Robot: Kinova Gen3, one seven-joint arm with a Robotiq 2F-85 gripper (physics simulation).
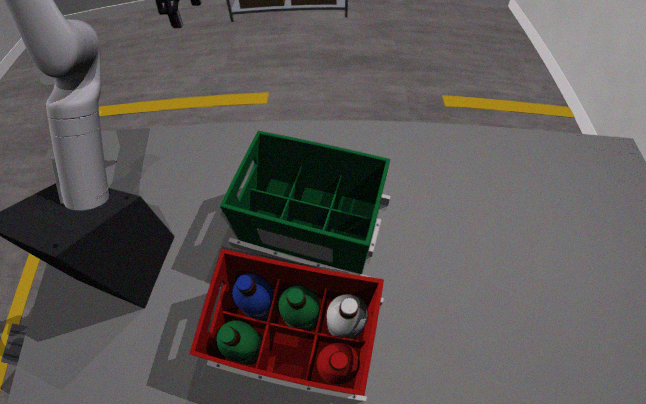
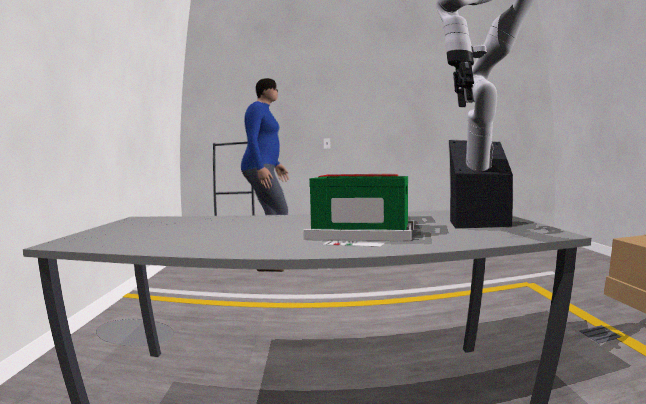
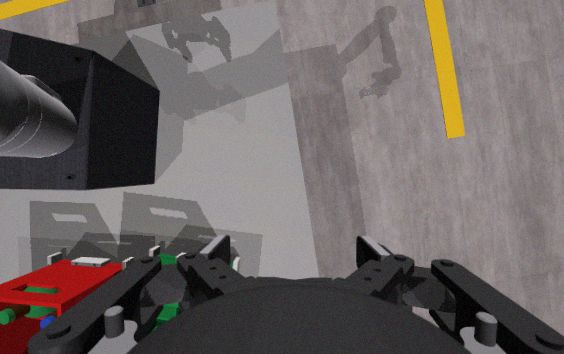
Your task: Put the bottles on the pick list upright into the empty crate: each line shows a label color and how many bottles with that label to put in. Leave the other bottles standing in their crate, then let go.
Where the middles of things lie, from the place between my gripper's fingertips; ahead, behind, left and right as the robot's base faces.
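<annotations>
The red bottle (image 1: 338,363) is far below my hand, well ahead of it and a long way to the right of it. As for the blue bottle (image 1: 252,293), my hand is a good way short of it, far to the left of it and well above it. Going by their middles, the blue bottle is the nearest to my hand of the things named here.
</annotations>
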